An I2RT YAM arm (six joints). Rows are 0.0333 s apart.
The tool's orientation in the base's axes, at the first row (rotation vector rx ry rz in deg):
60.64 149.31 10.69
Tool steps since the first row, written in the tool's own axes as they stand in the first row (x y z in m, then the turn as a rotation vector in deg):
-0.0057 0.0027 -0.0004 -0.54 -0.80 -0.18
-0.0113 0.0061 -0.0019 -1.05 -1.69 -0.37
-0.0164 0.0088 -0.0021 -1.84 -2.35 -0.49
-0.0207 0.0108 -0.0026 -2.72 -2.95 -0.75
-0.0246 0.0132 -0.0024 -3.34 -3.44 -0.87
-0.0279 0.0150 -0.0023 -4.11 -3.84 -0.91
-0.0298 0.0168 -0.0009 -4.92 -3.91 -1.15
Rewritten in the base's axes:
0.0055 -0.0020 0.0024 -0.22 -0.95 0.11
0.0110 -0.0035 0.0060 -0.53 -1.94 0.20
0.0161 -0.0051 0.0081 -0.47 -2.97 0.35
0.0201 -0.0067 0.0101 -0.36 -4.01 0.67
0.0244 -0.0077 0.0114 -0.30 -4.79 0.82
0.0278 -0.0087 0.0126 -0.06 -5.62 0.95
0.0308 -0.0087 0.0121 0.36 -6.23 1.35

